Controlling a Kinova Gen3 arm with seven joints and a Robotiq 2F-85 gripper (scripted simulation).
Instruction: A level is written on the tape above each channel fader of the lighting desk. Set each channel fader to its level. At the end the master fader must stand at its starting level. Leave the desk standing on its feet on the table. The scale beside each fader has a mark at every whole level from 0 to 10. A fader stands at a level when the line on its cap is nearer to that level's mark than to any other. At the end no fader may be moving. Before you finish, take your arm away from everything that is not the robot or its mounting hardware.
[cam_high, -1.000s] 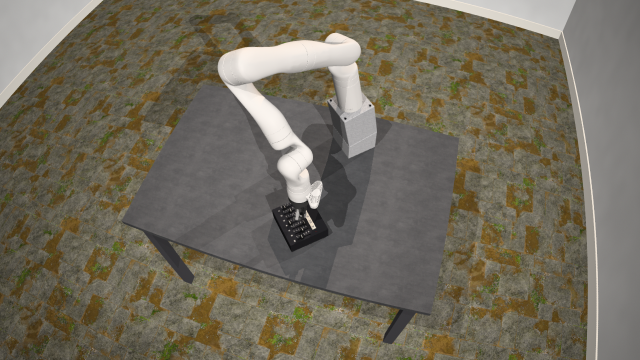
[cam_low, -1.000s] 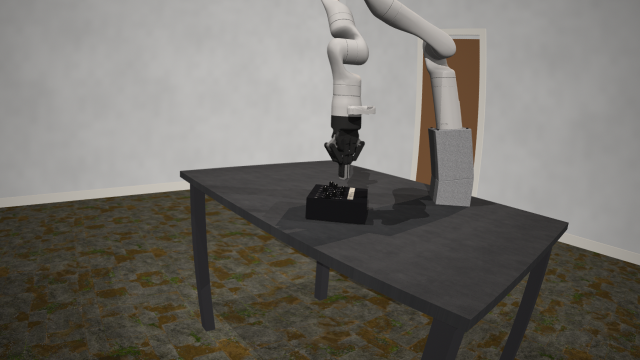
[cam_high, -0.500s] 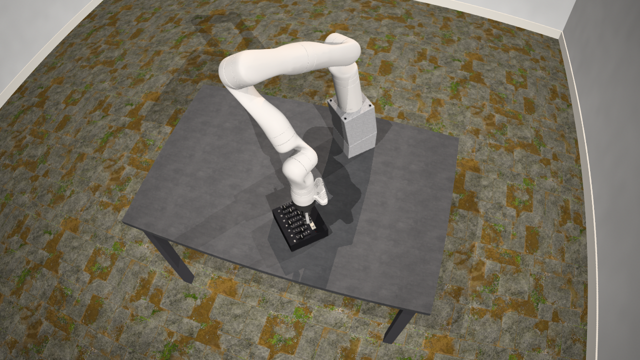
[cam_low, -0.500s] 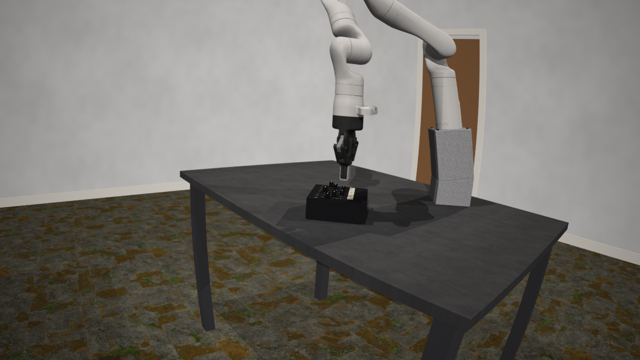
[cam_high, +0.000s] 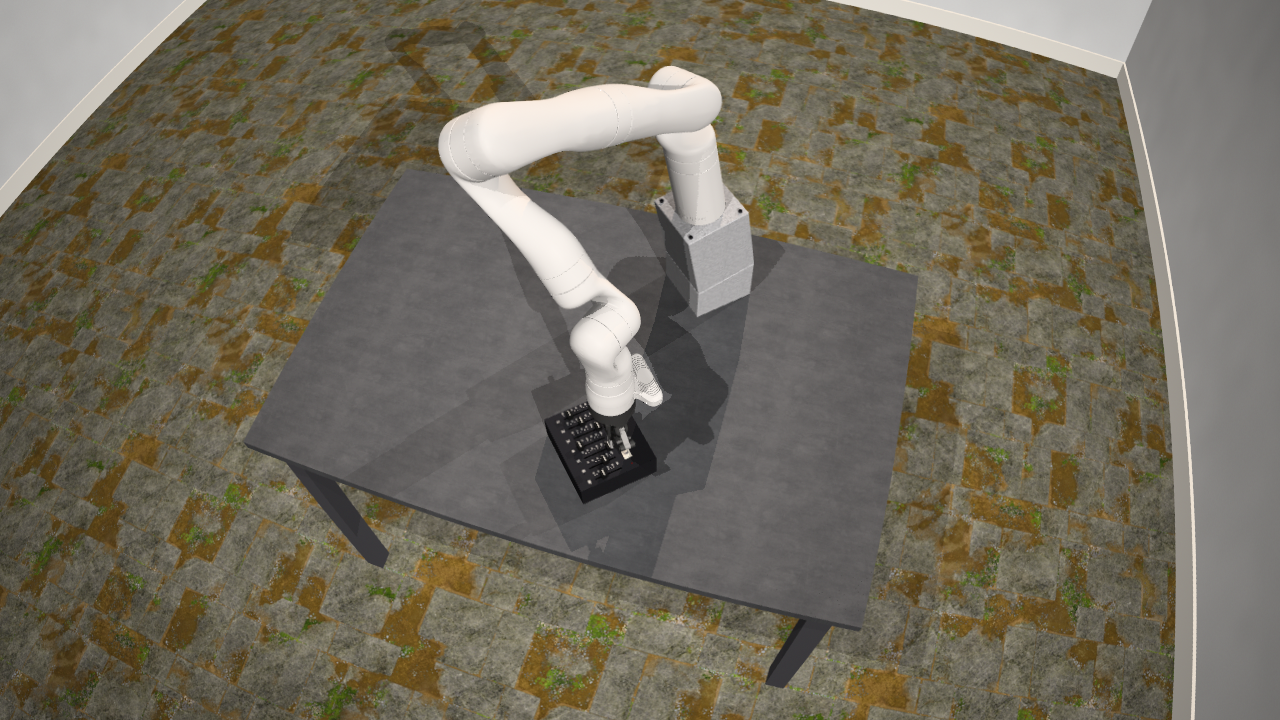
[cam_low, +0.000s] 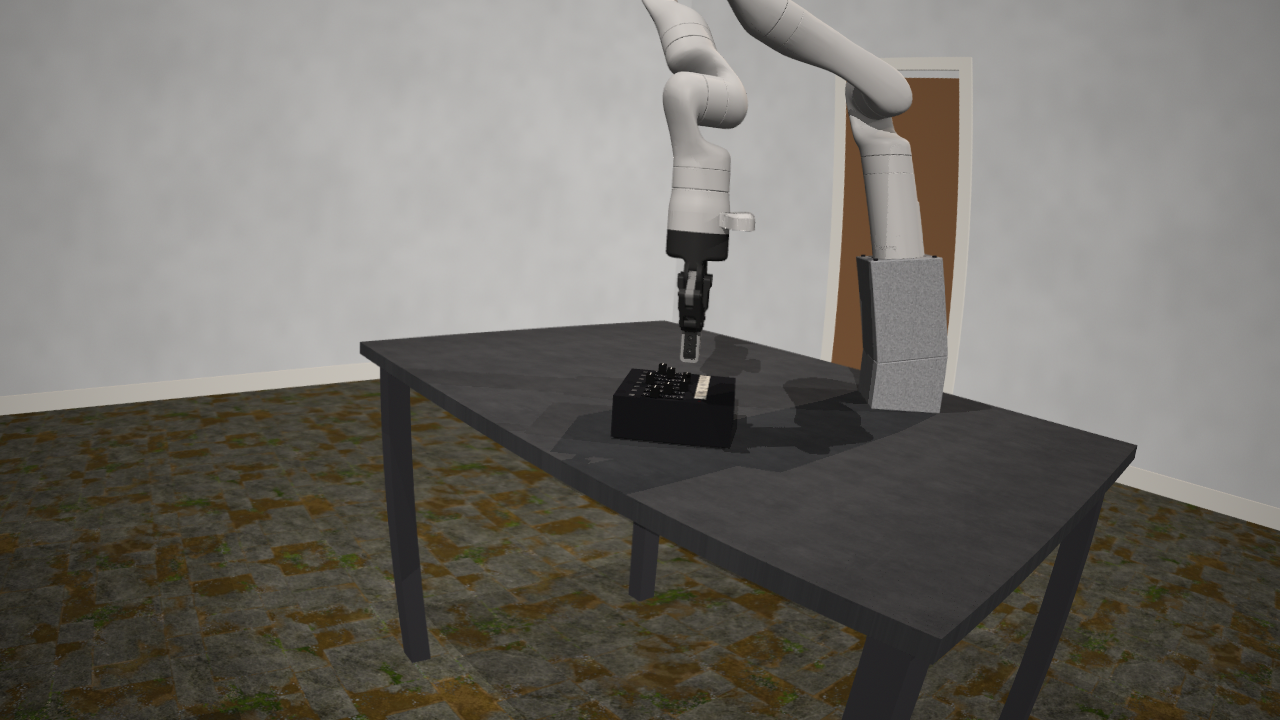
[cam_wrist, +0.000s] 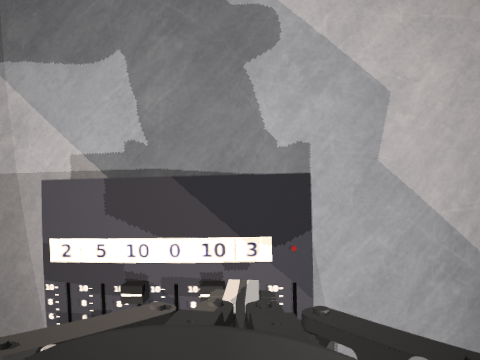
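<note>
Right now my hand is 40 mm short of the master fader, 10 mm to the left of it and 50 mm above it.
</note>
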